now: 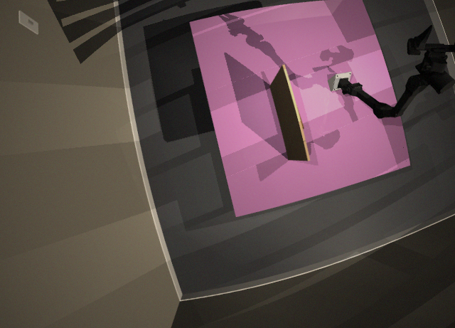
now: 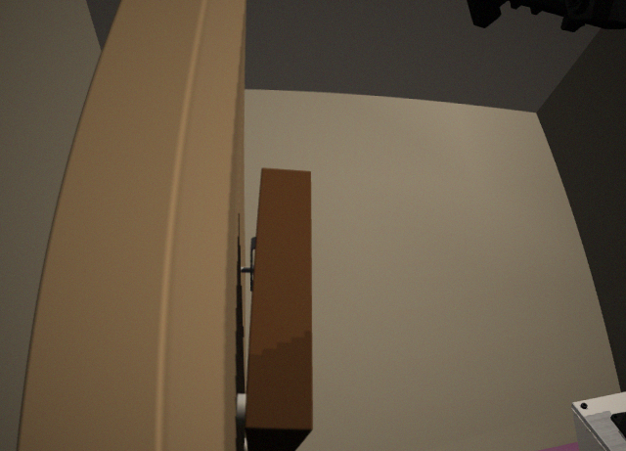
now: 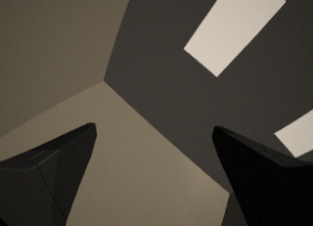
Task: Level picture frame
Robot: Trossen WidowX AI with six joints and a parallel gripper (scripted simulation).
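Right now the brown wooden picture frame is 360 mm ahead of my gripper tip, 110 mm to the left of it and 620 mm below it. Round my gripper tip: tan wall board 370 mm ahead, 110 mm to the left, 630 mm below.
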